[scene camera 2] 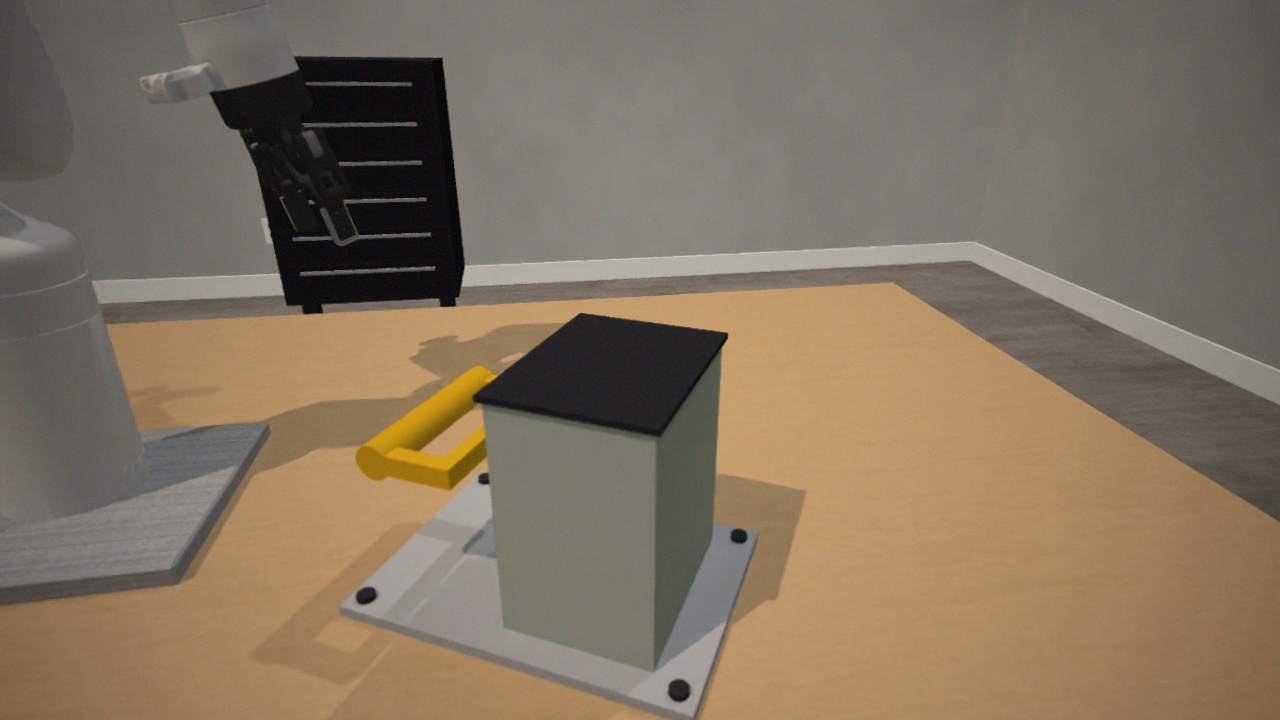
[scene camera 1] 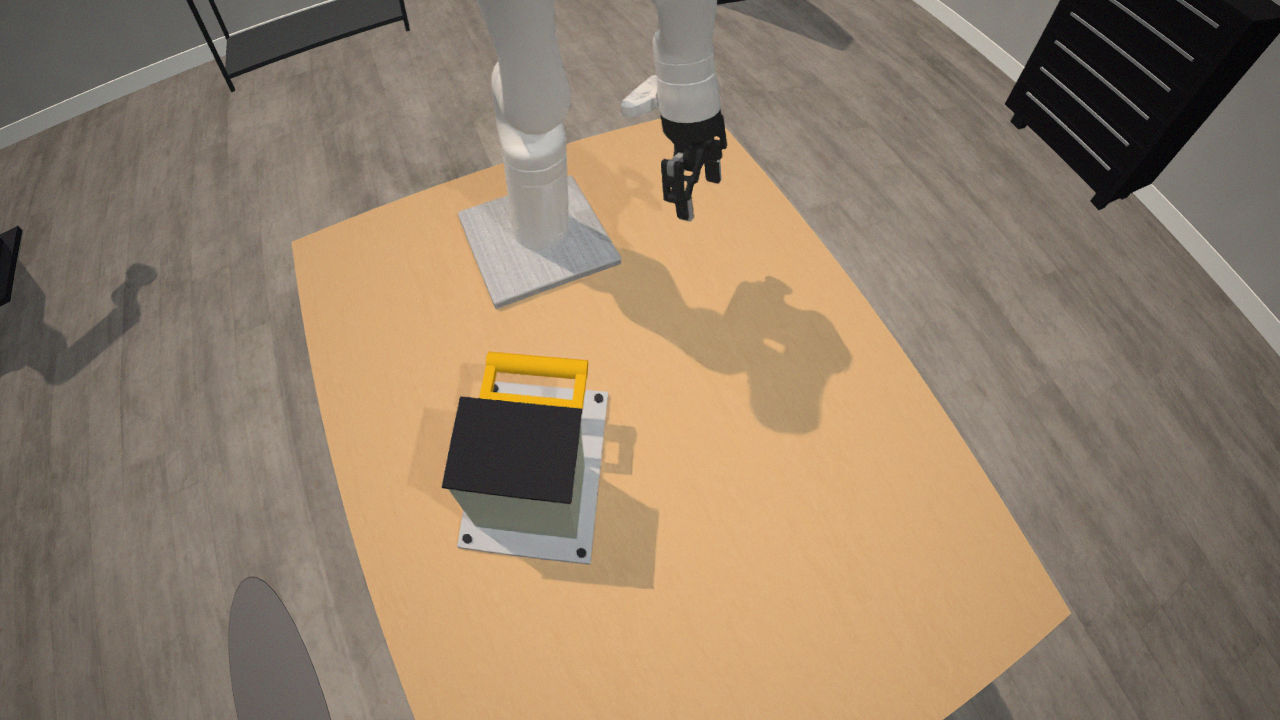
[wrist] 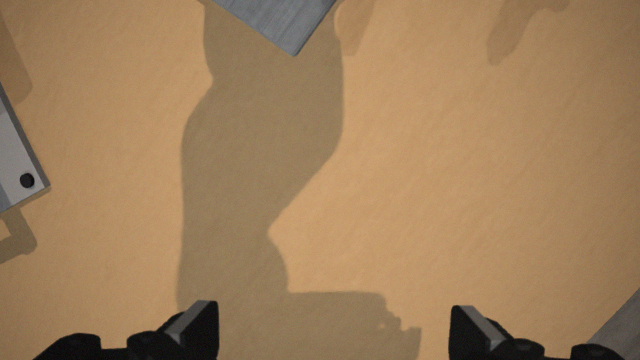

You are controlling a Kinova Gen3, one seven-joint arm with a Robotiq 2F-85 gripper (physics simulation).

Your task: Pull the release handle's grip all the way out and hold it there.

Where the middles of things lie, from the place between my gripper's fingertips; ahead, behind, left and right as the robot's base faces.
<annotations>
I see my gripper 34 cm to the left of the light grey base plate [scene camera 2: 442, 587], 18 cm short of it and 16 cm above it.
</annotations>
